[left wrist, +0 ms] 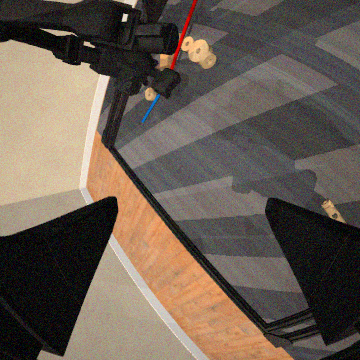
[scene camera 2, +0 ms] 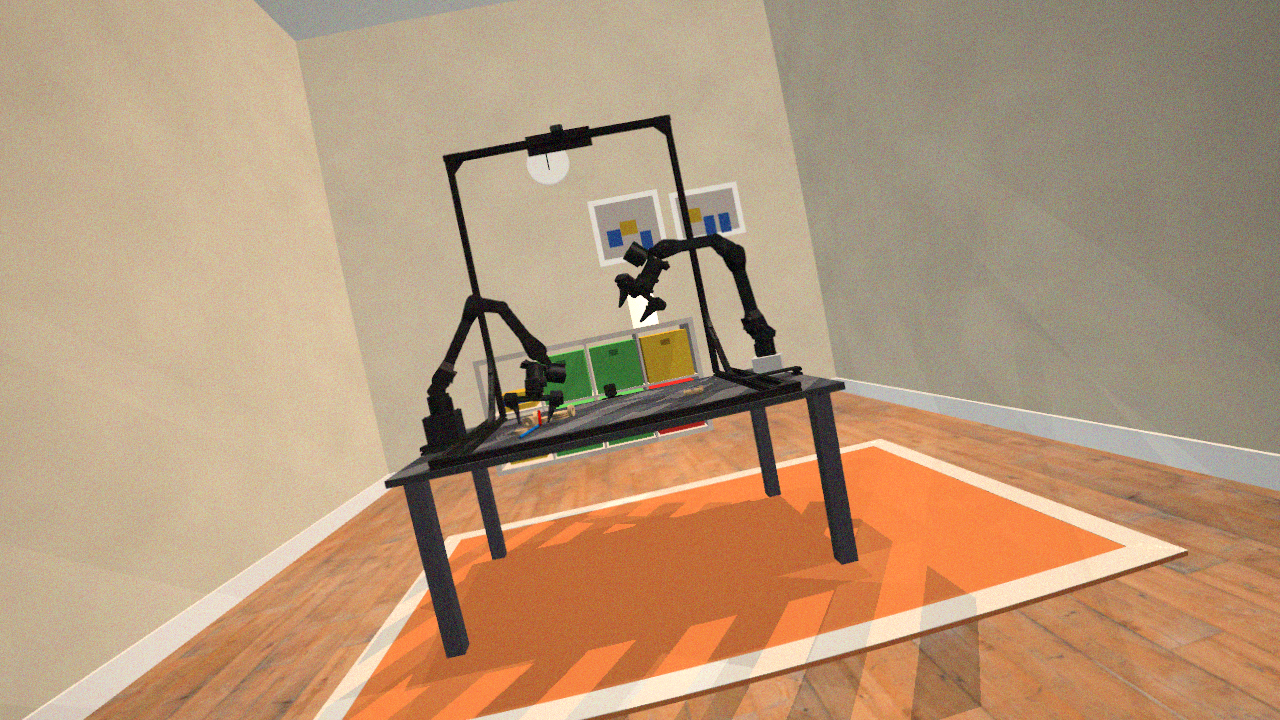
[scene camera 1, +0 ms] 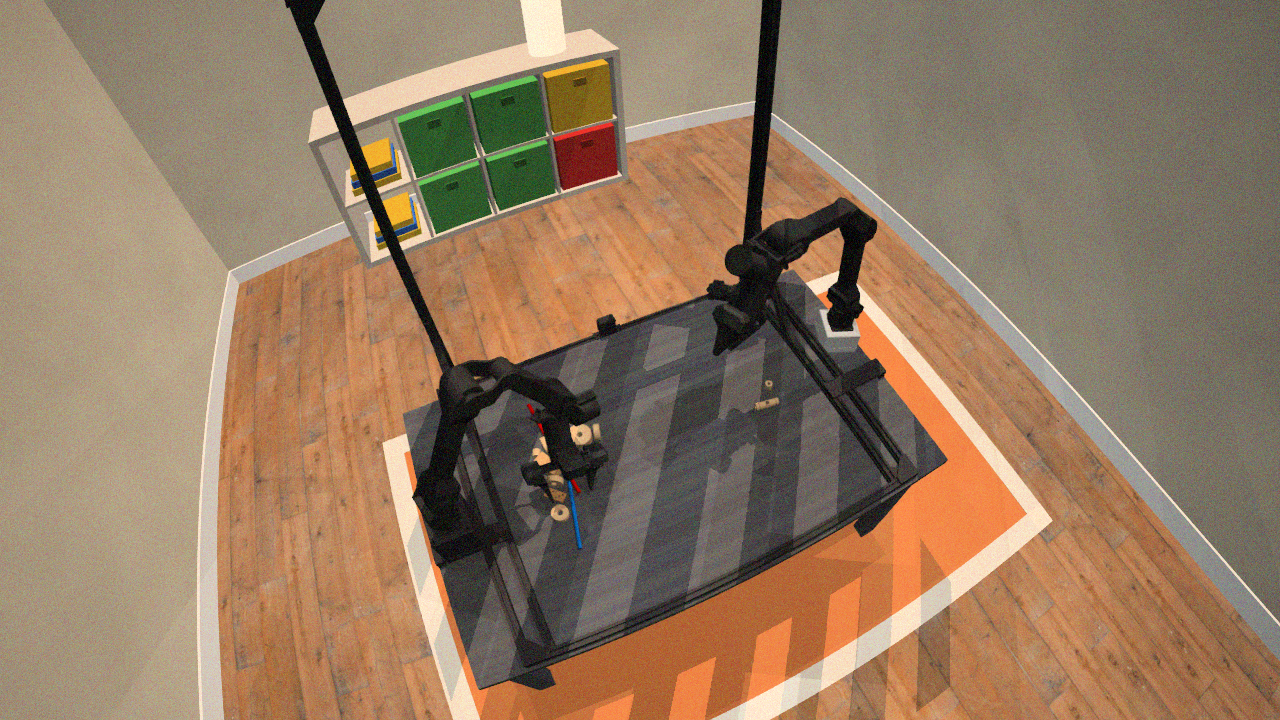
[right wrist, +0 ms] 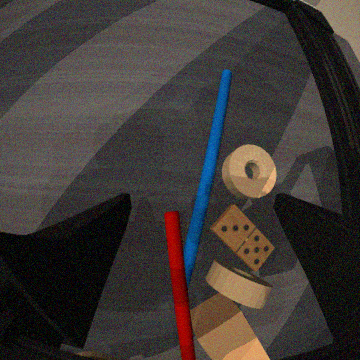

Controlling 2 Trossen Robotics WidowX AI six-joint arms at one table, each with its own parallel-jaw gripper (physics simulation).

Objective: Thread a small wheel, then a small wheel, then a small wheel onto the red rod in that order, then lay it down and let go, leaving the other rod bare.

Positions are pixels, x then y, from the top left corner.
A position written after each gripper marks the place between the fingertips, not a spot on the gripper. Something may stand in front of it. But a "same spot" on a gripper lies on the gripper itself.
Labels:
left gripper: left wrist 193,204; scene camera 2; scene camera 1; not seen in the right wrist view (out of frame)
right gripper: left wrist 156,90; scene camera 2 533,423; scene camera 1; right wrist
same spot on right gripper: [scene camera 1: 591,472] = [right wrist: 58,237]
same spot on left gripper: [scene camera 1: 727,337] = [scene camera 2: 623,293]

